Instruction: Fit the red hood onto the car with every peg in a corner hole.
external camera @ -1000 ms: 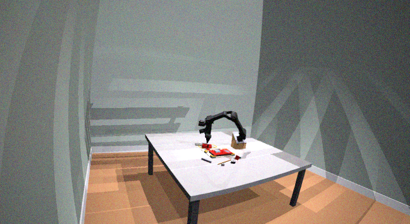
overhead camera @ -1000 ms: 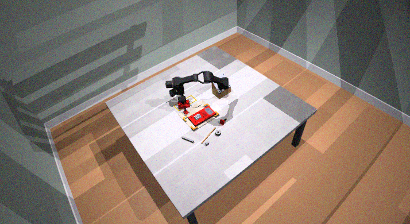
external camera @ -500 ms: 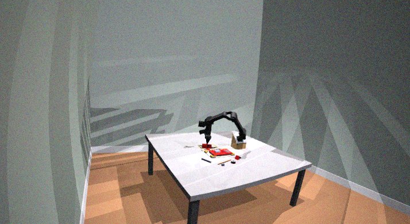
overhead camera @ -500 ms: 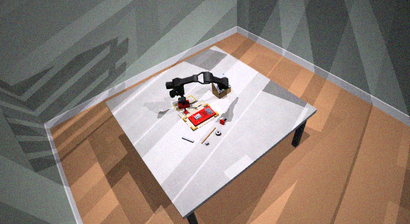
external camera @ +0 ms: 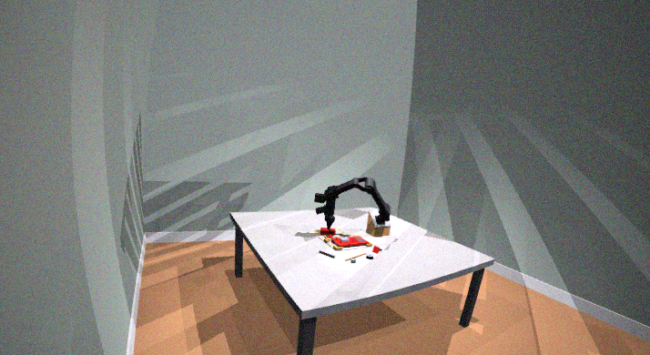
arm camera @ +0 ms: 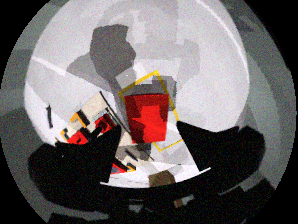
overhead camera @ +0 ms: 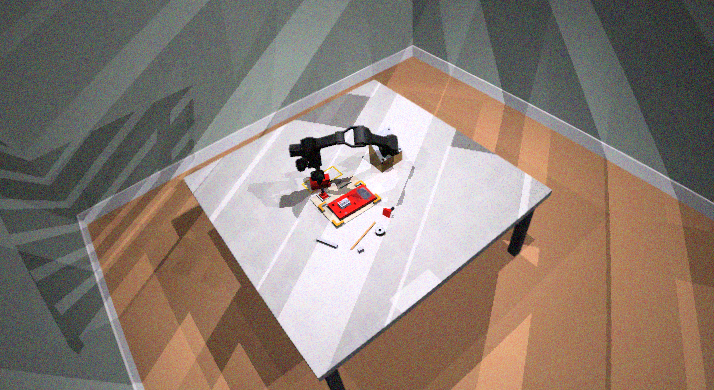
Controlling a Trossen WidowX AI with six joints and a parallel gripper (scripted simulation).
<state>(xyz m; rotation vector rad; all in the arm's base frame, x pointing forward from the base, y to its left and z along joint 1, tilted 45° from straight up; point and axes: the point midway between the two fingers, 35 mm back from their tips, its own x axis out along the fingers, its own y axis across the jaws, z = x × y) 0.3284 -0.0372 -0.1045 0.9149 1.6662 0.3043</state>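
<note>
Now: the red hood 2 cm below my gripper tip. Round my gripper tip: grey engine block: 22 cm to the left, 2 cm below, 1 cm behind; grey bar: 33 cm to the left, 16 cm ahead, 3 cm below; wooden stick: 39 cm to the left, 4 cm below, 2 cm ahead.
</note>
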